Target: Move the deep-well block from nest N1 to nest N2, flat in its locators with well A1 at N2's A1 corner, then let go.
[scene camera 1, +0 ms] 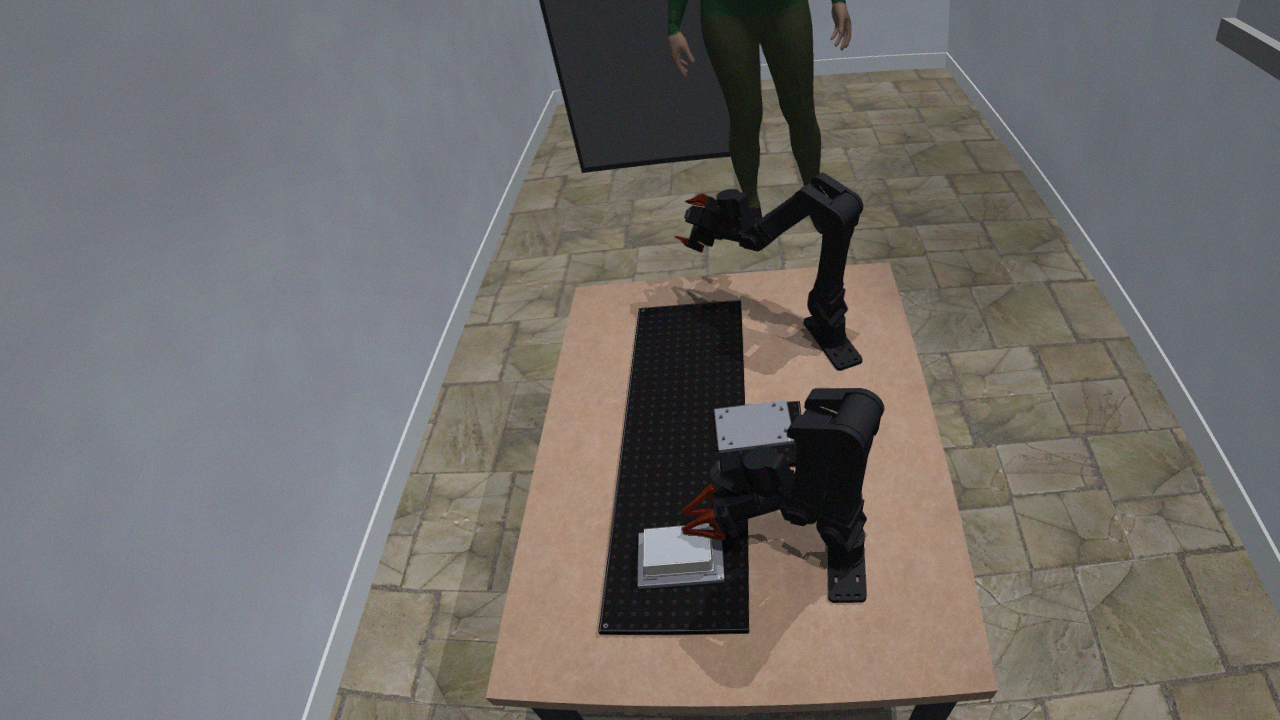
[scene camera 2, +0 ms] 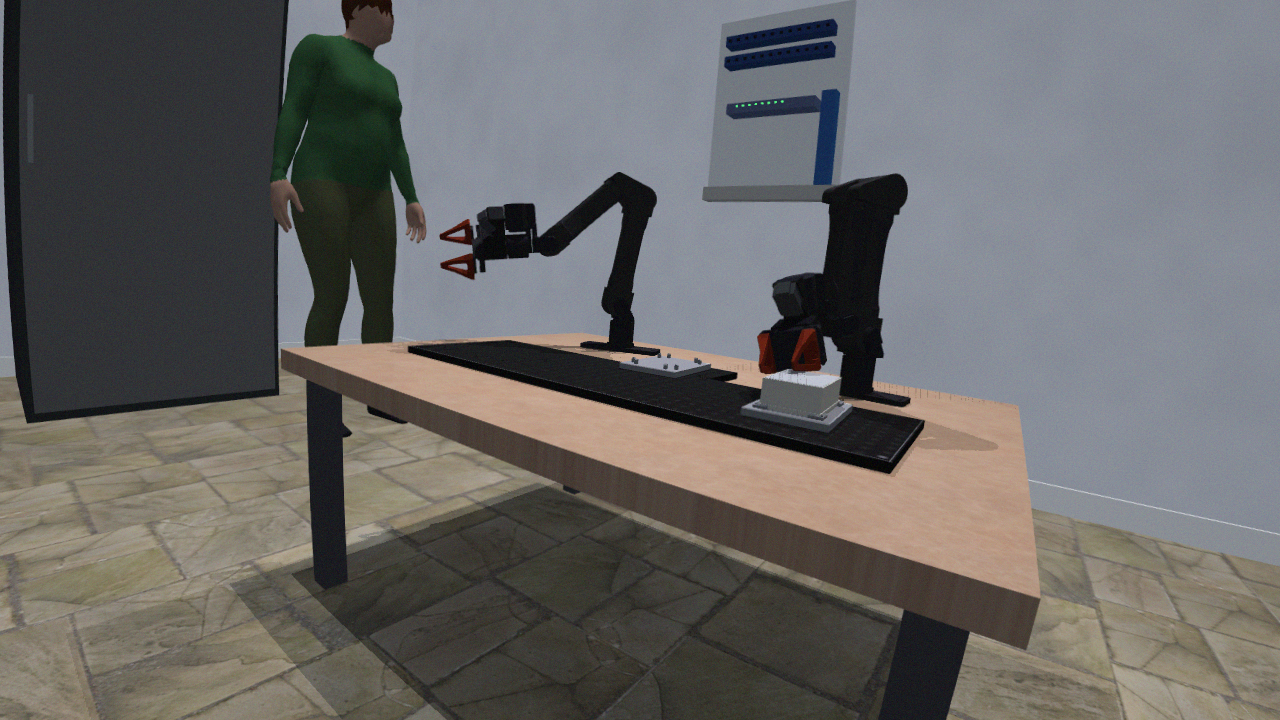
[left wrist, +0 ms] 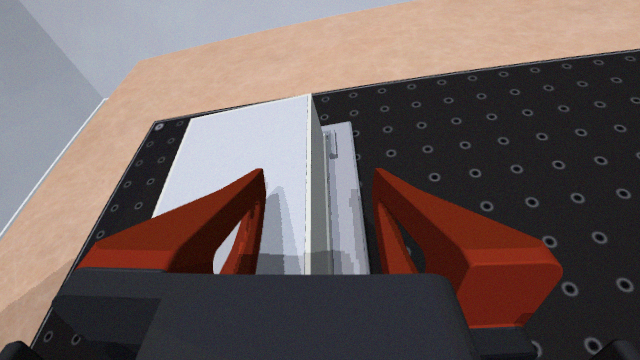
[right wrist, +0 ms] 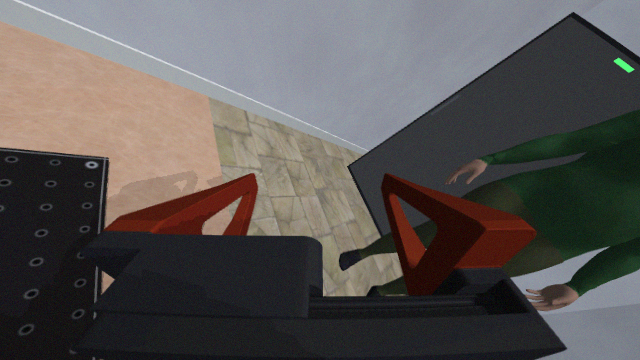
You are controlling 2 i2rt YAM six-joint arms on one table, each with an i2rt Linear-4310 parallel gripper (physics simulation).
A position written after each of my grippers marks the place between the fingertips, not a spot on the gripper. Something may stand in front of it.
My left gripper [scene camera 2: 776, 367] is part open and touches a white deep-well block [scene camera 1: 668, 551]. My right gripper [scene camera 2: 440, 250] is open, holding nothing.
The white deep-well block also shows in scene camera 2 [scene camera 2: 796, 392] and in the left wrist view [left wrist: 284, 137]. My left gripper is seen too in scene camera 1 [scene camera 1: 682, 521] and in the left wrist view [left wrist: 318, 180]. My right gripper shows as well in scene camera 1 [scene camera 1: 681, 219] and in the right wrist view [right wrist: 319, 180]. The right wrist view does not show the white deep-well block: it is out of frame.
